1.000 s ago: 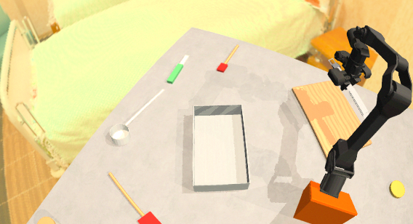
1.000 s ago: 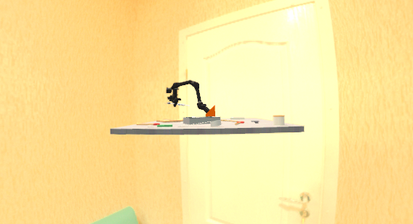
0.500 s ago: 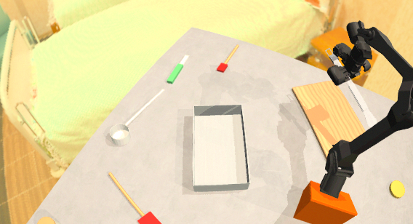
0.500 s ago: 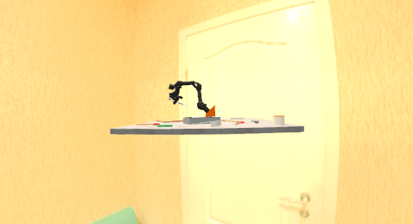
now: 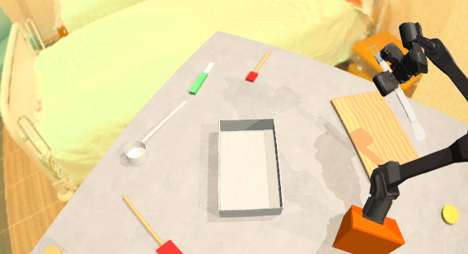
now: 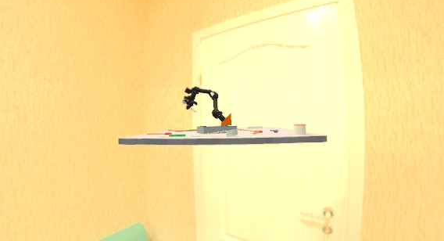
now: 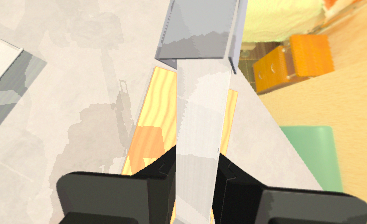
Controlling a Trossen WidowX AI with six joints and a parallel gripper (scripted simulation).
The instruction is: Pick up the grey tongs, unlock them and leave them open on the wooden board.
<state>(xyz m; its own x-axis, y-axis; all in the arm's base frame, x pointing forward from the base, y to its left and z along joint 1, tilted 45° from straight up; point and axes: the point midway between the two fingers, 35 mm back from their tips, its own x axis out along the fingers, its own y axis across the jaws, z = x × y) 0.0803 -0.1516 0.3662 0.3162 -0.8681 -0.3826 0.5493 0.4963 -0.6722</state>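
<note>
The wooden board lies 3 cm behind my gripper tip and 21 cm below it. From my gripper tip the other things lie so: roasting tin 29 cm ahead, 36 cm to the left, 19 cm below.
</note>
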